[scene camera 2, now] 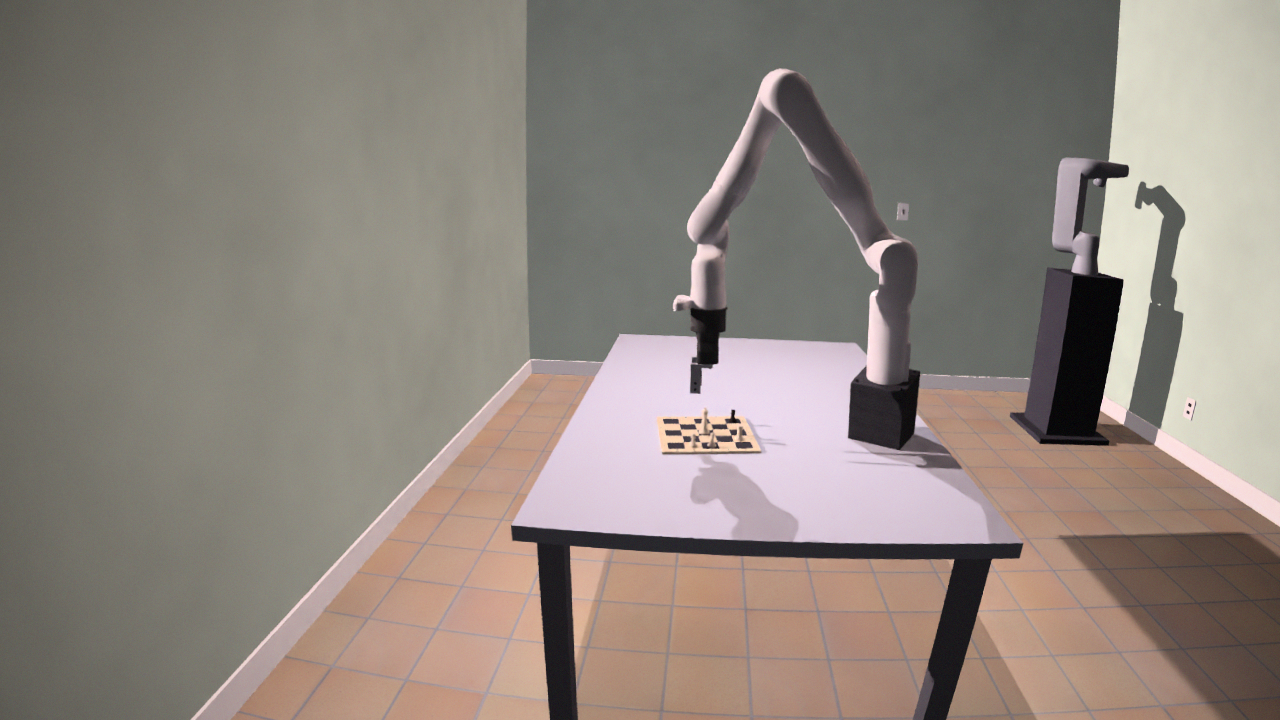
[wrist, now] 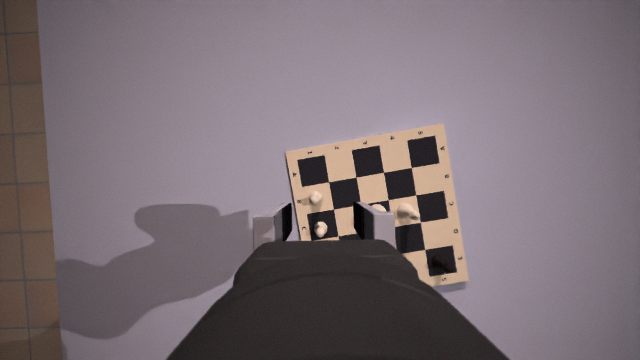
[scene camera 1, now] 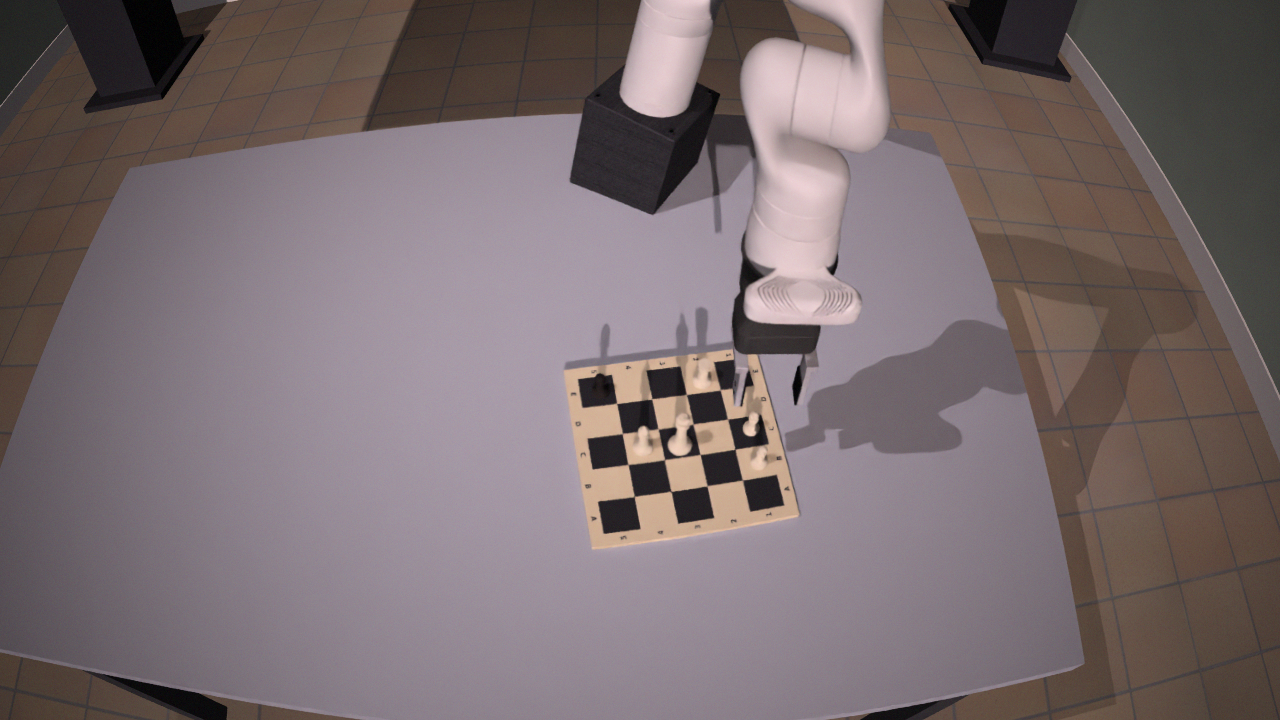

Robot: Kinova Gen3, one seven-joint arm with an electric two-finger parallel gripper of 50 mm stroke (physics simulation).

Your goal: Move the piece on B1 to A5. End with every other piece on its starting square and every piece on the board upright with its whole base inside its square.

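Places are measured from the arm's base along level axes (x ahead, y left, z up), in millimetres.
Pixels of known places: gripper, between the fingertips: (scene camera 2: 695,389) (wrist: 322,216) (scene camera 1: 767,396); arm's base, origin of its link: (scene camera 2: 886,376) (scene camera 1: 654,94).
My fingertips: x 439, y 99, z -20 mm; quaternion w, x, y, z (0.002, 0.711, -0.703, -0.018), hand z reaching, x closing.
Note:
For each thing: its top centre in the pictures, then the offset to it from my fingertips. "*": a spot on its surface instead.
- small white pawn, centre of its top: (scene camera 1: 763,447) (wrist: 314,200) (scene camera 2: 693,432) dz -98, dx +0, dy +11 mm
- dark corner square, a spot on its surface: (scene camera 1: 618,515) (wrist: 423,151) * dz -130, dx +63, dy -137 mm
- second white pawn, centre of its top: (scene camera 1: 755,413) (wrist: 320,234) dz -98, dx -41, dy +5 mm
- tall white piece, centre of its top: (scene camera 1: 684,414) dz -66, dx -21, dy -73 mm
- black piece, centre of its top: (scene camera 1: 599,375) (wrist: 451,270) dz -98, dx -87, dy -158 mm
The piece on B1, a small white pawn (scene camera 1: 759,459) (scene camera 2: 693,442) (wrist: 315,197), stands upright on its light square. A5 is a dark corner square (scene camera 1: 618,515) (wrist: 423,151) with no piece on it. My gripper (scene camera 1: 768,400) (scene camera 2: 695,391) (wrist: 322,216) is open and empty, fingers down, above the board's 1-side edge. In the wrist view the B1 pawn shows a little beyond the fingertips, and a second white pawn (scene camera 1: 751,424) (wrist: 320,229), on C1, shows between the fingers.
The board (scene camera 1: 592,530) (wrist: 290,161) also bears a tall white piece (scene camera 1: 681,436) on C3, a white piece (scene camera 1: 642,441) (wrist: 407,212) on C4, a white piece (scene camera 1: 702,374) on E2 and a black piece (scene camera 1: 601,386) (wrist: 441,263) on E5. In the wrist view the right finger partly hides C3.

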